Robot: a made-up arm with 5 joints.
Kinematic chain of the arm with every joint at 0, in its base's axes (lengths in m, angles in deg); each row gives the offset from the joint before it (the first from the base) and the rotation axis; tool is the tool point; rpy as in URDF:
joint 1: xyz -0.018 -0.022 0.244 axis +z
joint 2: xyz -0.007 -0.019 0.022 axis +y
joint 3: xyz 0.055 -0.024 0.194 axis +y
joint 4: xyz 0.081 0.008 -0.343 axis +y
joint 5: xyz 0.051 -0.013 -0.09 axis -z
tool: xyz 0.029 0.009 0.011 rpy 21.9 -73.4 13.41
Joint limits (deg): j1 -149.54..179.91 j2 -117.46..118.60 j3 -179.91..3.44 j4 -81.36..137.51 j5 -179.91..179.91
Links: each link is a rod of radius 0.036 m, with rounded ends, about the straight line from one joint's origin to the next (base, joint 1, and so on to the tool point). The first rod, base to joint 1, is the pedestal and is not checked.
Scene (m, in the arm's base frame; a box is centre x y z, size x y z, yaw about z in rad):
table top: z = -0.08
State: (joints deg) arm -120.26 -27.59 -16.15 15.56 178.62
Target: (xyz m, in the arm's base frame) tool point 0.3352 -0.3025 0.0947
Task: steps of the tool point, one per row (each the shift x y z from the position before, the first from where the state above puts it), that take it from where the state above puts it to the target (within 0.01 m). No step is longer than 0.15 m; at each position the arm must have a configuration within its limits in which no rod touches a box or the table.
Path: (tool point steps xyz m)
1: 0.0596 -0.0708 -0.0061
2: 0.0826 -0.0539 -0.0117
3: 0.1005 -0.0290 -0.0174
4: 0.1098 0.0021 -0.0227
5: 0.1085 0.0361 -0.0277
6: 0.0955 0.0689 -0.0322

